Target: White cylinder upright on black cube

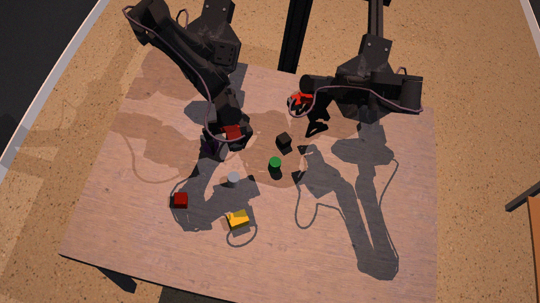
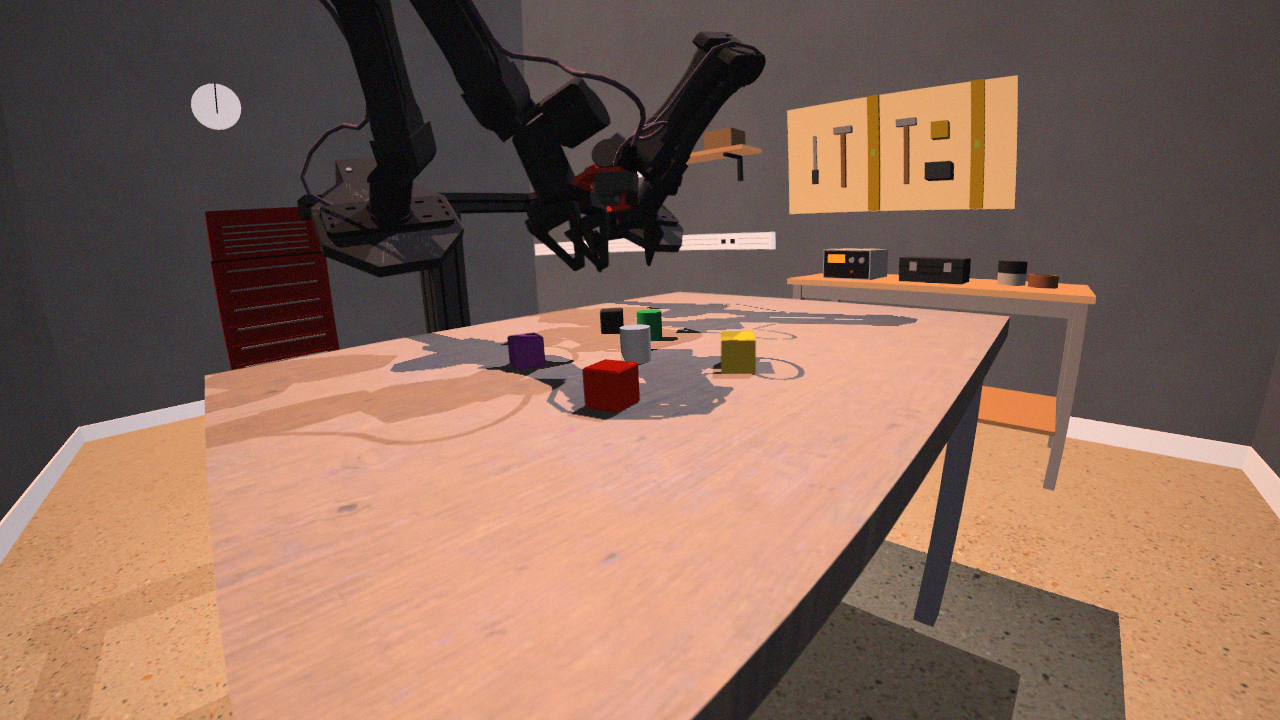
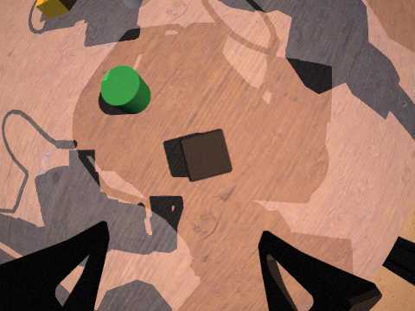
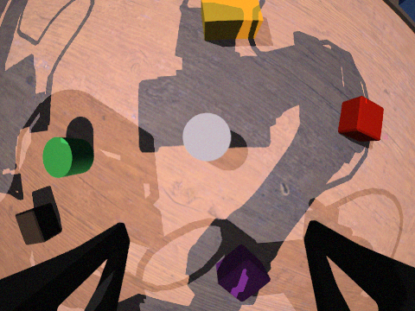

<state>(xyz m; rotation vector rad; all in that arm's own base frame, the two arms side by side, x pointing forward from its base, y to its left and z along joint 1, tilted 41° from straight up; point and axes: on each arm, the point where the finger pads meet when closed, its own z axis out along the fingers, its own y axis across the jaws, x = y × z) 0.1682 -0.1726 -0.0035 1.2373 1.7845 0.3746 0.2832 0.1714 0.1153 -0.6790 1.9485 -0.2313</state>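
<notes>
Now: left hand 120 mm short of the green cylinder, 60 mm to the left of it and 90 mm above it. Also, from my left hand: black cube (20 mm ahead, 50 mm to the right, 100 mm below); then white cylinder (210 mm ahead, 180 mm to the right, 90 mm below); then purple cube (110 mm ahead, 280 mm to the right, 100 mm below).
</notes>
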